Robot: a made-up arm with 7 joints. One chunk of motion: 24 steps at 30 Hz.
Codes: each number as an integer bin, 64 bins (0 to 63) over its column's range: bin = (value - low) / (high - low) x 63, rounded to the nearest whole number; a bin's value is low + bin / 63 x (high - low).
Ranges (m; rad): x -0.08..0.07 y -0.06..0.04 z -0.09..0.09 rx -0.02..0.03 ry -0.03..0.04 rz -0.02..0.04
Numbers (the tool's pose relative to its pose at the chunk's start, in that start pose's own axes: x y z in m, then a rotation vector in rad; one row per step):
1: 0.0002 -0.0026 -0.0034 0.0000 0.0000 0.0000
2: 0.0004 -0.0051 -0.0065 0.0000 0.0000 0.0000
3: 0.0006 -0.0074 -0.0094 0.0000 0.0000 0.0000
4: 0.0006 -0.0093 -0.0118 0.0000 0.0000 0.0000
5: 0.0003 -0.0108 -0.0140 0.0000 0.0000 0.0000
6: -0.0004 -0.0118 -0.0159 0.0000 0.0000 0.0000
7: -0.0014 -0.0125 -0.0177 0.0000 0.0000 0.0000
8: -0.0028 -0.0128 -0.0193 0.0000 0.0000 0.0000
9: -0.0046 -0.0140 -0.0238 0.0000 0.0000 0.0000
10: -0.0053 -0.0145 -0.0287 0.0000 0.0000 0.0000
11: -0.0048 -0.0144 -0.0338 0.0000 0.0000 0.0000
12: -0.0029 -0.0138 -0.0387 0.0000 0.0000 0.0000
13: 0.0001 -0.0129 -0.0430 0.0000 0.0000 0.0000
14: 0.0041 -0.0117 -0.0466 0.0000 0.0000 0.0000
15: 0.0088 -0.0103 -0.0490 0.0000 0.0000 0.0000
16: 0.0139 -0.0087 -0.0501 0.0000 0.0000 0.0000
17: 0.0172 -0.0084 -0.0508 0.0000 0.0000 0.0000
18: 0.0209 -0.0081 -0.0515 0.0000 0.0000 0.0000
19: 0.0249 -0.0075 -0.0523 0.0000 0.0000 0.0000
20: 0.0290 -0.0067 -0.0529 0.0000 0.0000 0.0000
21: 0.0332 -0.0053 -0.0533 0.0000 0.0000 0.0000
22: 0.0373 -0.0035 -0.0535 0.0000 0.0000 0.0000
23: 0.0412 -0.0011 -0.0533 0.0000 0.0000 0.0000
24: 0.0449 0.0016 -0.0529 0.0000 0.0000 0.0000
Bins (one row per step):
1: 34 36 30 25 27 21
2: 34 35 29 25 27 21
3: 34 33 28 25 27 21
4: 34 32 27 25 27 21
5: 34 31 27 25 27 21
6: 33 30 26 25 27 21
7: 33 30 25 25 27 21
8: 32 30 25 25 27 21
9: 32 29 23 25 27 21
10: 31 29 21 25 27 21
11: 32 29 20 25 27 21
12: 32 29 18 25 27 21
13: 34 30 16 25 27 21
14: 35 30 15 25 27 21
15: 37 31 14 25 27 21
16: 39 32 14 25 27 21
17: 41 33 14 25 27 21
18: 42 33 13 25 27 21
19: 44 33 13 25 27 21
20: 46 34 13 25 27 21
21: 48 34 13 25 27 21
22: 49 36 13 25 27 21
23: 51 37 13 25 27 21
24: 52 39 13 25 27 21

